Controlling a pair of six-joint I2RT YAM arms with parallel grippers.
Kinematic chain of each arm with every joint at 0, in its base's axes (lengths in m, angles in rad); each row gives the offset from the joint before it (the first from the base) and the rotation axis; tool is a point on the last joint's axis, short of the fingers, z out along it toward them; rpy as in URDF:
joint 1: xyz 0 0 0.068 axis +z
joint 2: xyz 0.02 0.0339 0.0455 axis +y
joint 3: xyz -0.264 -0.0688 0 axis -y
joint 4: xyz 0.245 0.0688 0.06 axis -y
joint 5: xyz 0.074 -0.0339 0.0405 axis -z
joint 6: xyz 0.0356 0 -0.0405 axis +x
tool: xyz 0 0 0 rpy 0 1.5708 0
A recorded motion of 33 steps. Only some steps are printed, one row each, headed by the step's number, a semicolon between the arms.
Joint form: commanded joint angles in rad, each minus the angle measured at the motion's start. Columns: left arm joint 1, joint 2, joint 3, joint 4, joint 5, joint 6; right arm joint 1, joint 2, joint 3, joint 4, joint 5, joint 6.
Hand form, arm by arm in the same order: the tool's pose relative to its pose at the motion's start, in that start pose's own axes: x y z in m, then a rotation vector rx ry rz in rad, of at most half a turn. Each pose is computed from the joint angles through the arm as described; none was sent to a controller.
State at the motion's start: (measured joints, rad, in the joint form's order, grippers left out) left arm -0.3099 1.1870 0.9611 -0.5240 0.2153 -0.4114; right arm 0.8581 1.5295 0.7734 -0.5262 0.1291 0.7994
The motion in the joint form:
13: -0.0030 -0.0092 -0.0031 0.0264 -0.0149 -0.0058; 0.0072 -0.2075 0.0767 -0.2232 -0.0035 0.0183
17: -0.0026 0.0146 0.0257 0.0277 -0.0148 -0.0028; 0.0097 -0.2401 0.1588 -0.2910 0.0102 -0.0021
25: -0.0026 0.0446 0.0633 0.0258 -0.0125 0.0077; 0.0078 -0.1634 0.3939 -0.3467 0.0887 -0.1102
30: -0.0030 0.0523 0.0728 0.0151 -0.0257 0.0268; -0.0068 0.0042 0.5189 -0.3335 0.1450 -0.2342
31: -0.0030 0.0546 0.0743 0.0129 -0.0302 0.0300; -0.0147 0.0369 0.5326 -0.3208 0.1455 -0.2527
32: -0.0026 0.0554 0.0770 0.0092 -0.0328 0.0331; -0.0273 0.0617 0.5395 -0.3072 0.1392 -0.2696
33: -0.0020 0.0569 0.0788 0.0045 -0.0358 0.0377; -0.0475 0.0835 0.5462 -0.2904 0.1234 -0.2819
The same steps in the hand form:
13: -0.0020 -0.0016 -0.0020 0.0010 -0.0338 0.0029; -0.0022 -0.0070 -0.0640 -0.0484 -0.0382 0.0193
17: -0.0088 -0.0041 -0.0002 0.0033 -0.0396 0.0069; -0.0111 -0.0026 -0.0904 -0.0726 -0.0804 0.0033
25: -0.0173 -0.0074 0.0019 0.0074 -0.0438 0.0186; -0.0475 0.0234 -0.1288 -0.0786 -0.2114 -0.0805
30: -0.0185 -0.0074 0.0026 -0.0083 -0.0409 0.0359; -0.0763 0.0476 -0.1104 0.0029 -0.2300 -0.1906
31: -0.0187 -0.0072 0.0030 -0.0136 -0.0399 0.0384; -0.0818 0.0508 -0.1031 0.0125 -0.2262 -0.2031
32: -0.0190 -0.0072 0.0027 -0.0170 -0.0394 0.0409; -0.0870 0.0516 -0.0964 0.0171 -0.2200 -0.2098
33: -0.0191 -0.0069 0.0029 -0.0219 -0.0368 0.0442; -0.0938 0.0507 -0.0902 0.0127 -0.2135 -0.2046

